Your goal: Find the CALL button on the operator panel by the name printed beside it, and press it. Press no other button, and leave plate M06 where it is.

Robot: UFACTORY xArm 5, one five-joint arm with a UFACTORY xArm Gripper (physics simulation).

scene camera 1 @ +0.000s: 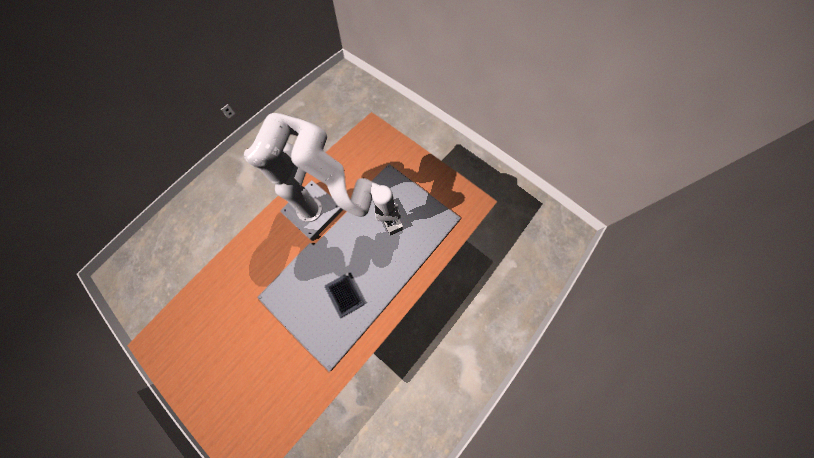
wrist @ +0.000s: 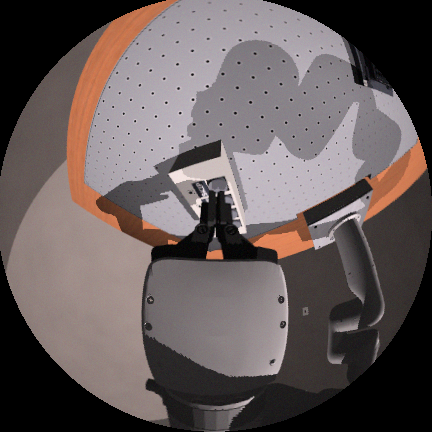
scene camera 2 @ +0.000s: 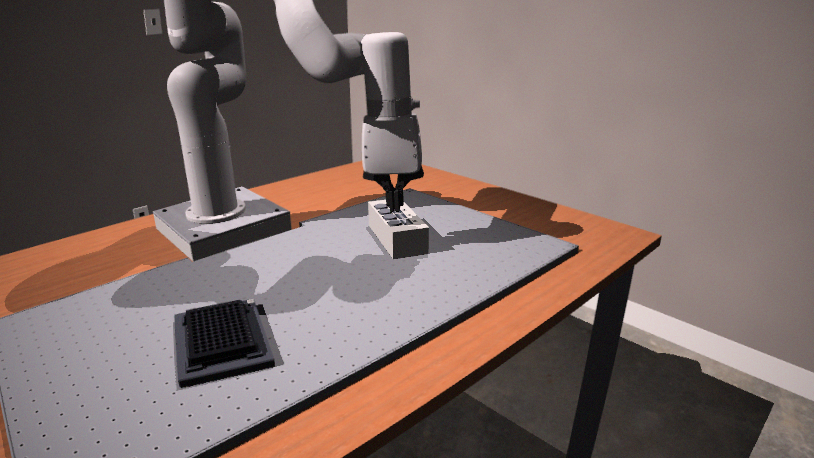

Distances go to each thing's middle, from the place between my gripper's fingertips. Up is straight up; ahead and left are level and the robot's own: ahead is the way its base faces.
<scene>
My gripper is now 40 mm past the operator panel (wrist: 192, 169), 30 mm to the right of it and 50 mm above it. From my hand the other things lie so: black many-welled plate (scene camera 2: 218, 333) (80 mm ahead, 370 mm to the right, 60 mm below); plate holder (scene camera 2: 243, 365) (80 mm ahead, 370 mm to the right, 80 mm below).
</scene>
